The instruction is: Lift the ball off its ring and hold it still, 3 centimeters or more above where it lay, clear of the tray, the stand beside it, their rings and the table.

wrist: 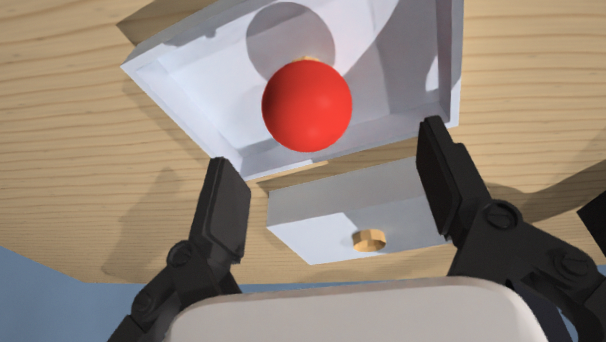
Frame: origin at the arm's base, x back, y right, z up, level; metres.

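Where they show: gripper, fingertip midpoint: (323, 158).
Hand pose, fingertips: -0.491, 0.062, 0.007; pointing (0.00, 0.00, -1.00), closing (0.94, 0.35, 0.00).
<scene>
Things, the pixels of their top centre, and the offset from my fingertips, as dx, dy, dz. "spot": a spot on its surface instead. Level surfaces: height alone.
- red ball, top centre: (307, 139) -0.006, -0.012, -0.024
- white tray, surface spot: (175, 112) spot: -0.095, -0.034, -0.064
- empty tan ring, surface spot: (369, 247) spot: +0.087, -0.191, -0.037
- wooden table, surface height: dz -0.091
The red ball (307, 106) sits in the white tray (175, 112), in the upper middle of the wrist view. A small piece of its tan ring (306, 58) shows behind it; the ball hides the rest. My gripper (323, 158) is wide open with nothing between its pads. The ball shows beyond the fingertips, between the two fingers in the picture and nearer the top. The white stand (305, 242) lies on the near side of the tray, with an empty tan ring (369, 247) on its top. The right finger overlaps the stand's right end in the view.
The wooden table (65, 150) extends around the tray and stand. The tray's near wall (280, 169) runs between the ball and the stand, and a narrow gap separates tray and stand. The table's edge shows at the lower left, with blue floor (30, 295) beyond it.
</scene>
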